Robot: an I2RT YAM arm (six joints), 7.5 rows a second.
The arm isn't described. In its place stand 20 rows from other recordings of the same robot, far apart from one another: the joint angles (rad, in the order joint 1, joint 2, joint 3, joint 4, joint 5, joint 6), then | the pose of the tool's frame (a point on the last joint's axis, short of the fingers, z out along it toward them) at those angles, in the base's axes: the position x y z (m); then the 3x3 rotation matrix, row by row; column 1 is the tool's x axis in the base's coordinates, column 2 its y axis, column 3 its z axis.
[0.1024, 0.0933, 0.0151, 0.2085, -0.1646, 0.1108] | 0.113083, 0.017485, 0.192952; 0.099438, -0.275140, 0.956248; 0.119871, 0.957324, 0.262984; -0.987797, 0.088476, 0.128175
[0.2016, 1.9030, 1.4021, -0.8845, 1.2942, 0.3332] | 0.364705, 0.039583, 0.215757; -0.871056, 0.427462, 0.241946; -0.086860, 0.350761, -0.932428; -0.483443, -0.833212, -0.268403
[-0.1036, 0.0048, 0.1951, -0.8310, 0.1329, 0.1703] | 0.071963, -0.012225, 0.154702; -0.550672, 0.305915, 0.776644; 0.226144, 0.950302, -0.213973; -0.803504, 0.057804, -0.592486
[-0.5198, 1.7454, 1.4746, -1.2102, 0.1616, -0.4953] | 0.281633, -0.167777, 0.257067; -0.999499, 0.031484, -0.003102; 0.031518, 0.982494, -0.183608; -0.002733, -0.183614, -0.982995
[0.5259, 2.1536, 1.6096, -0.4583, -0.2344, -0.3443] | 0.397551, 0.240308, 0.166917; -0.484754, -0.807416, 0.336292; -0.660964, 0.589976, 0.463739; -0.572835, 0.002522, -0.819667
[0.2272, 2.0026, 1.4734, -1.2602, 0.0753, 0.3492] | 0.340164, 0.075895, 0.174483; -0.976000, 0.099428, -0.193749; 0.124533, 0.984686, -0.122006; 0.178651, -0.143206, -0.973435
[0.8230, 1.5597, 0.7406, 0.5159, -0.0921, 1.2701] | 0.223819, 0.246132, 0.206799; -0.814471, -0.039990, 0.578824; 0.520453, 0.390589, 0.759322; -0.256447, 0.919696, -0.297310
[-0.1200, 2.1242, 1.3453, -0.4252, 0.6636, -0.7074] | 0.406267, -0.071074, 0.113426; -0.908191, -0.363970, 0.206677; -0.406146, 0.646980, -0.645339; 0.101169, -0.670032, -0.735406
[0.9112, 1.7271, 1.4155, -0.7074, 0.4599, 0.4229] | 0.238123, 0.281290, 0.266098; -0.707980, -0.301553, 0.638616; -0.312843, 0.944608, 0.099219; -0.633162, -0.129541, -0.763102
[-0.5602, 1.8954, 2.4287, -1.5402, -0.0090, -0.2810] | 0.290955, -0.182117, 0.447304; -0.834128, 0.308023, 0.457551; 0.195849, 0.940886, -0.276365; -0.515630, -0.140913, -0.845145
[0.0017, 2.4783, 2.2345, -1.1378, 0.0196, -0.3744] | 0.500873, 0.000154, 0.167497; -0.914844, -0.357339, 0.188067; -0.367200, 0.929942, -0.019279; -0.168002, -0.086695, -0.981967
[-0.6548, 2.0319, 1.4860, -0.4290, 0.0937, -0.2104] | 0.346515, -0.270256, 0.183428; -0.777318, 0.496588, 0.386234; 0.334673, 0.846270, -0.414514; -0.532701, -0.192947, -0.824015
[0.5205, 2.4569, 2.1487, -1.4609, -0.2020, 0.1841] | 0.390937, 0.232328, 0.156575; -0.919105, -0.289551, -0.267218; -0.320140, 0.944147, 0.078078; 0.229685, 0.157309, -0.960468
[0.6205, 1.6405, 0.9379, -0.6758, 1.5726, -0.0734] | 0.247098, 0.132836, 0.191760; -0.807911, 0.097631, 0.581160; -0.577223, 0.067563, -0.813787; -0.118716, -0.992927, 0.001770
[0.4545, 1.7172, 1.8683, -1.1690, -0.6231, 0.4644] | 0.301513, 0.170447, 0.383295; -0.966633, -0.222477, 0.126981; -0.067501, 0.699399, 0.711536; -0.247111, 0.679224, -0.691080
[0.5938, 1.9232, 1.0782, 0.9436, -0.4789, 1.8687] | 0.341988, 0.250660, 0.228243; -0.861974, 0.179313, 0.474181; 0.441741, -0.193249, 0.876082; 0.248728, 0.964625, 0.087366
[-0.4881, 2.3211, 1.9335, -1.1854, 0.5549, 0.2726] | 0.388025, -0.227257, 0.165302; -0.743572, 0.620674, -0.248724; 0.653894, 0.597247, -0.464456; -0.139727, -0.507996, -0.849951
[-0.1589, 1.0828, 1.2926, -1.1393, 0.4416, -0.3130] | 0.182114, -0.044593, 0.371307; -0.874566, 0.132663, 0.466406; -0.141777, 0.849859, -0.507581; -0.463716, -0.510039, -0.724449
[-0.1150, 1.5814, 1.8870, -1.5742, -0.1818, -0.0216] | 0.269789, -0.024684, 0.404345; -0.949441, 0.038904, 0.311526; 0.088286, 0.985335, 0.146018; -0.301276, 0.166139, -0.938952
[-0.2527, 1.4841, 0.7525, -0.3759, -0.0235, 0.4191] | 0.260188, -0.066322, 0.159444; -0.693634, 0.571510, 0.438462; 0.599280, 0.795582, -0.088951; -0.399669, 0.201062, -0.894337
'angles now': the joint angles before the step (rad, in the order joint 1, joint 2, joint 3, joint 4, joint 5, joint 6). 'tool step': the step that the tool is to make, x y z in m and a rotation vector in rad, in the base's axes. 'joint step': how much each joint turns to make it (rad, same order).
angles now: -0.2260, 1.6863, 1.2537, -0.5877, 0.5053, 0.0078
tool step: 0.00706, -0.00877, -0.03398, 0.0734, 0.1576, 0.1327
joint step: -0.0286, 0.0939, 0.0000, -0.0160, -0.1065, -0.1396
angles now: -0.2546, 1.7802, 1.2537, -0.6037, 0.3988, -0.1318
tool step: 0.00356, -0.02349, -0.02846, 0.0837, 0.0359, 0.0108
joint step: -0.0672, 0.0839, 0.0000, 0.0412, -0.0957, -0.0454
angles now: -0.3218, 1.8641, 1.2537, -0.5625, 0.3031, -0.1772
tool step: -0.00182, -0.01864, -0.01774, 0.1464, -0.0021, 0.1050
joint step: -0.0660, 0.0484, -0.0004, 0.0221, -0.1923, -0.1087
